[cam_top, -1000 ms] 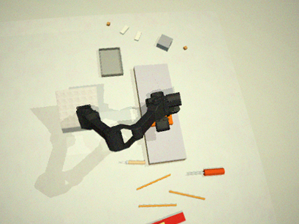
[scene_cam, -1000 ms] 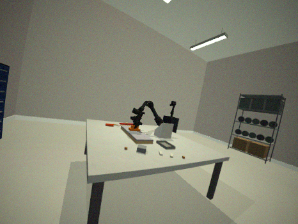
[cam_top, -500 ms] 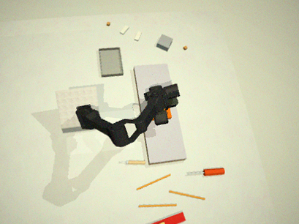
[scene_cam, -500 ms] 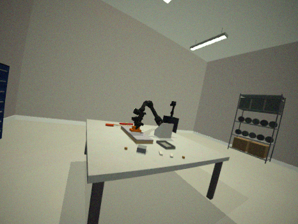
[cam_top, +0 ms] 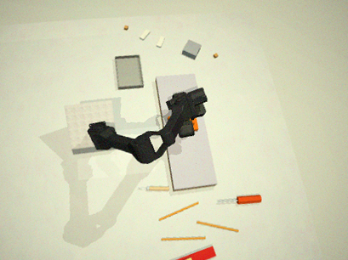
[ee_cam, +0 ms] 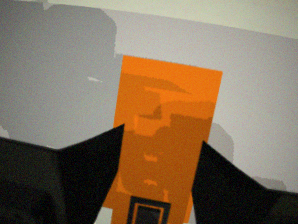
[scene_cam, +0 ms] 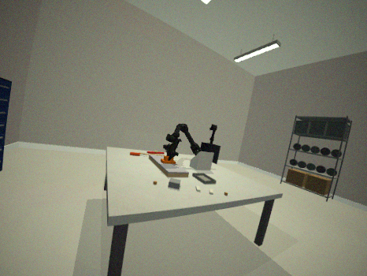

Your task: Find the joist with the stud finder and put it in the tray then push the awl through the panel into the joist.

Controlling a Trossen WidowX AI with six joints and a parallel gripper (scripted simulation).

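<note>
The small light lies 4 cm behind my gripper tip and 3 cm above it. The rest, counted from my gripper tip: grey tray: 18 cm behind, 31 cm to the left, 5 cm below; then awl: 20 cm behind, 24 cm to the right, 6 cm below; then orange stud finder: 2 cm behind, 2 cm above.
</note>
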